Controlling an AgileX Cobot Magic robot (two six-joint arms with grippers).
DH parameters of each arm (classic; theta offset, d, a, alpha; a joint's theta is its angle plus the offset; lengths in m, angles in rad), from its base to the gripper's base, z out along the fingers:
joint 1: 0 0.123 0 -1.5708
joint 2: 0.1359 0 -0.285 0
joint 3: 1.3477 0 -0.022 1.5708
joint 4: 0 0.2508 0 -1.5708
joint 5: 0 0 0.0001 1.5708
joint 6: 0 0.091 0 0
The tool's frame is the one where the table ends.
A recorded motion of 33 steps. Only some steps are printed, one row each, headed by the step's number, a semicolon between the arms.
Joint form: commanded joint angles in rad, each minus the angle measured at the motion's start. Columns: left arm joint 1, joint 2, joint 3, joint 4, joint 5, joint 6; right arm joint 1, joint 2, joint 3, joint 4, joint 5, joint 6.
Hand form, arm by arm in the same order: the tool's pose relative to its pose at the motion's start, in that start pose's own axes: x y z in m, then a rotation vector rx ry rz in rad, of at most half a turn. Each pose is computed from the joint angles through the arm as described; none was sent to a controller.
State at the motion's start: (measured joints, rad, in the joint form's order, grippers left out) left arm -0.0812 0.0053 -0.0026 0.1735 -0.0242 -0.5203; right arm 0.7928 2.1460 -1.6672 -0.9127 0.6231 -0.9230
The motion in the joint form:
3: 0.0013 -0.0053 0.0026 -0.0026 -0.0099 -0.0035; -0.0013 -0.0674 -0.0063 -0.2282 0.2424 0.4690
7: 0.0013 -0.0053 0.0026 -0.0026 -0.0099 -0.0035; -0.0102 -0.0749 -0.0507 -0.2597 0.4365 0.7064
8: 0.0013 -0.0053 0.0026 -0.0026 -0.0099 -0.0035; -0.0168 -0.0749 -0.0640 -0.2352 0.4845 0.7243
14: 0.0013 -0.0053 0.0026 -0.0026 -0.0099 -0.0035; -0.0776 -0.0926 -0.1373 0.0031 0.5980 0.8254
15: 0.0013 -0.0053 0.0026 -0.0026 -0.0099 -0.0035; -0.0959 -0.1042 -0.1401 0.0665 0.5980 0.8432
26: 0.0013 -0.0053 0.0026 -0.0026 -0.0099 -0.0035; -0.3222 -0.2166 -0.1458 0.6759 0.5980 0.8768
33: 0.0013 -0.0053 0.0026 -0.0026 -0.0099 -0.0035; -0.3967 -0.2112 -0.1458 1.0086 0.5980 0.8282
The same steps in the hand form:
3: -0.0003 -0.0002 -0.0004 0.0046 -0.0116 -0.0059; 0.0413 -0.0090 -0.0288 0.0260 0.2868 0.3414
7: -0.0003 -0.0002 -0.0004 0.0046 -0.0116 -0.0059; 0.0642 -0.0096 -0.0415 0.0220 0.4706 0.6071
8: -0.0003 -0.0002 -0.0004 0.0046 -0.0116 -0.0059; 0.0695 -0.0075 -0.0434 -0.0059 0.5060 0.6571
14: -0.0003 -0.0002 -0.0004 0.0046 -0.0116 -0.0059; 0.0946 -0.0001 -0.0510 -0.1531 0.5282 1.0035
15: -0.0003 -0.0002 -0.0004 0.0046 -0.0116 -0.0059; 0.0998 0.0023 -0.0525 -0.1863 0.5081 1.0786
26: -0.0003 -0.0002 -0.0004 0.0046 -0.0116 -0.0059; 0.1575 0.0252 -0.0715 -0.5099 0.2626 1.6777
33: -0.0003 -0.0002 -0.0004 0.0046 -0.0116 -0.0059; 0.1581 0.0287 -0.0679 -0.7115 0.0471 1.8622

